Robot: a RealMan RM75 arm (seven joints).
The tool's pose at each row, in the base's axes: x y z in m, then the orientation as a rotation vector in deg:
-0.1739, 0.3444, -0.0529, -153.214, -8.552, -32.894
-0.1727, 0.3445, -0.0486, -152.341, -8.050, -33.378
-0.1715, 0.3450, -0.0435, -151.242, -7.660, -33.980
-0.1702, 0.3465, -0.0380, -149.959, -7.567, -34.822
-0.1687, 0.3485, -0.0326, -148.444, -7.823, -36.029
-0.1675, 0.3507, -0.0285, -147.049, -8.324, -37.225
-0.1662, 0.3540, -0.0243, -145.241, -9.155, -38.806
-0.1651, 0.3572, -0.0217, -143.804, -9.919, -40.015
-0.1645, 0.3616, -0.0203, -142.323, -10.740, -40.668
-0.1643, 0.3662, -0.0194, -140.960, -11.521, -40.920
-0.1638, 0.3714, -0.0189, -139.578, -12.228, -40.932
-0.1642, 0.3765, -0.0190, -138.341, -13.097, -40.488
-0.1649, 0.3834, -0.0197, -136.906, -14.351, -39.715
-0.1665, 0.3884, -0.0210, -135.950, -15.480, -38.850
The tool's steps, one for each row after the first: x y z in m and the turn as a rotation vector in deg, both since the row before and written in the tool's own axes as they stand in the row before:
0.0029, -0.0014, -0.0031, 0.682, 0.569, 0.381
0.0032, -0.0021, -0.0036, 0.881, 0.680, 0.314
0.0035, -0.0033, -0.0033, 1.033, 0.838, 0.085
0.0037, -0.0037, -0.0029, 1.208, 1.083, -0.203
0.0029, -0.0034, -0.0017, 1.114, 1.018, -0.399
0.0031, -0.0044, -0.0011, 1.441, 1.319, -0.665
0.0022, -0.0037, 0.0001, 1.155, 1.005, -0.603
0.0012, -0.0042, 0.0015, 1.335, 0.638, -0.508
0.0006, -0.0042, 0.0019, 1.318, 0.351, -0.403
0.0006, -0.0044, 0.0028, 1.386, 0.213, -0.292
-0.0004, -0.0042, 0.0028, 1.393, -0.168, -0.307
-0.0010, -0.0054, 0.0043, 1.714, -0.430, -0.467
-0.0020, -0.0038, 0.0033, 1.269, -0.599, -0.424

